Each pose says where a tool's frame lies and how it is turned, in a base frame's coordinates. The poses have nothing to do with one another.
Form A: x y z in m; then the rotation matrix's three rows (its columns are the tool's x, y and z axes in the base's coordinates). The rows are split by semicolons.
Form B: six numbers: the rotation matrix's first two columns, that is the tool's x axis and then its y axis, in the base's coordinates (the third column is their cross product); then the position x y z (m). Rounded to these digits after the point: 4 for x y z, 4 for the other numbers.
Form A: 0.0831, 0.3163, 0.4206; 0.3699, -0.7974, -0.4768; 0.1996, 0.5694, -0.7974; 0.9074, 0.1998, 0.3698
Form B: 0.3699, 0.1996, 0.9074, -0.7974, 0.5694, 0.1998, 0.0831, 0.3163, 0.4206
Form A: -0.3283, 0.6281, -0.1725; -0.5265, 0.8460, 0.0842; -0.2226, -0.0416, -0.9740; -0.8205, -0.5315, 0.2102
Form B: -0.5265, -0.2226, -0.8205, 0.8460, -0.0416, -0.5315, -0.3283, 0.6281, -0.1725
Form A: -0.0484, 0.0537, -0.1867; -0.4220, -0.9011, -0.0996; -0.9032, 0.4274, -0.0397; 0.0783, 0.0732, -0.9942
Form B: -0.4220, -0.9032, 0.0783, -0.9011, 0.4274, 0.0732, -0.0484, 0.0537, -0.1867
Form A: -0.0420, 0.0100, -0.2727; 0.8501, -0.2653, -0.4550; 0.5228, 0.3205, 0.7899; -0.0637, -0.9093, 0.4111
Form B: 0.8501, 0.5228, -0.0637, -0.2653, 0.3205, -0.9093, -0.0420, 0.0100, -0.2727
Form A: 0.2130, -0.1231, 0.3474; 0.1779, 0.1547, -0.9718; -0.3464, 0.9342, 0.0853; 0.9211, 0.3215, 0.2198
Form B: 0.1779, -0.3464, 0.9211, 0.1547, 0.9342, 0.3215, 0.2130, -0.1231, 0.3474
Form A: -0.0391, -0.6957, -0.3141; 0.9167, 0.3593, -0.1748; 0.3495, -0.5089, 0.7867; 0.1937, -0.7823, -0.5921
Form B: 0.9167, 0.3495, 0.1937, 0.3593, -0.5089, -0.7823, -0.0391, -0.6957, -0.3141
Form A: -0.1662, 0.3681, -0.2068; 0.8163, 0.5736, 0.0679; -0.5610, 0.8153, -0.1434; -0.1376, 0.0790, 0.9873
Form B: 0.8163, -0.5610, -0.1376, 0.5736, 0.8153, 0.0790, -0.1662, 0.3681, -0.2068
